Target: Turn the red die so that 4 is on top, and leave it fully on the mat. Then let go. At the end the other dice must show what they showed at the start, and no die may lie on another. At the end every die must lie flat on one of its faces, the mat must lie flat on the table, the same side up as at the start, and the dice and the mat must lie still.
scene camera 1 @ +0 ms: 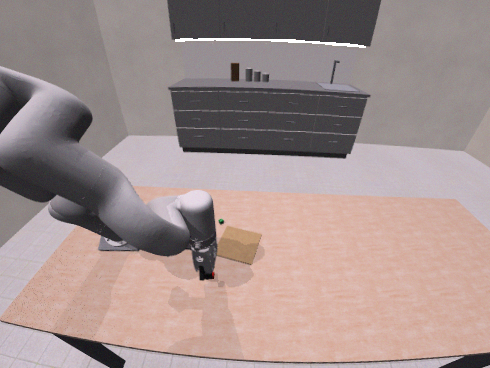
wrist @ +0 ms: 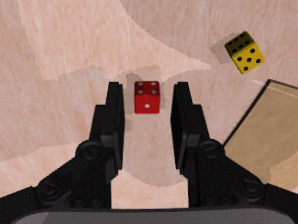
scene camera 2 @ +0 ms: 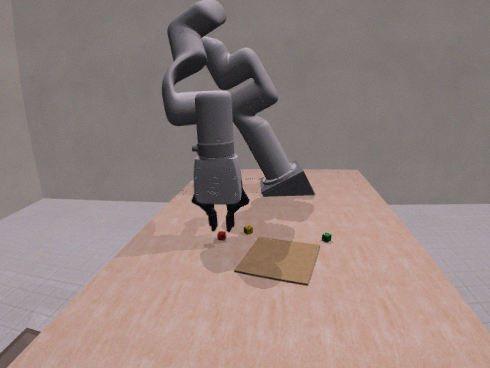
Labels:
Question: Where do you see a tan mat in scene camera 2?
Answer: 282,260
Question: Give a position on a tan mat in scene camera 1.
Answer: At 240,245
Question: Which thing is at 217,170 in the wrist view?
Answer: My gripper.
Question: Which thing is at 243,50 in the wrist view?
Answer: A yellow die.

